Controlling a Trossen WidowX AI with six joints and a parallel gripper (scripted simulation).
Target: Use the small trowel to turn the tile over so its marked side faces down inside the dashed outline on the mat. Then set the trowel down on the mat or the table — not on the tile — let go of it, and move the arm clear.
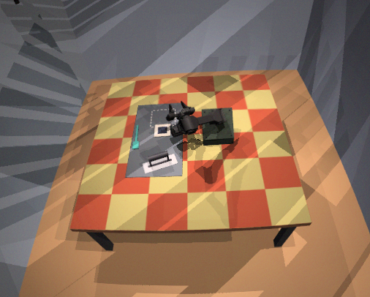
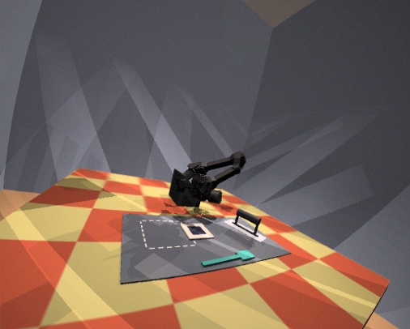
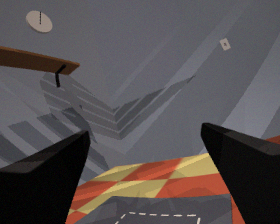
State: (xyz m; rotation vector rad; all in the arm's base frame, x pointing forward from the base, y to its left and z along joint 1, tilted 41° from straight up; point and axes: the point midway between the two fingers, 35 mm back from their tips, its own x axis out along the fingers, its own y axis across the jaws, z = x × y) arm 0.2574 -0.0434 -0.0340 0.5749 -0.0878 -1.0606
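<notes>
My gripper tip is now 100 mm short of the tile, 70 mm to the right of it and 180 mm above it. Round my gripper tip: teal trowel (260 mm ahead, 150 mm to the left, 180 mm below); grey mat (130 mm ahead, 120 mm to the left, 210 mm below).
</notes>
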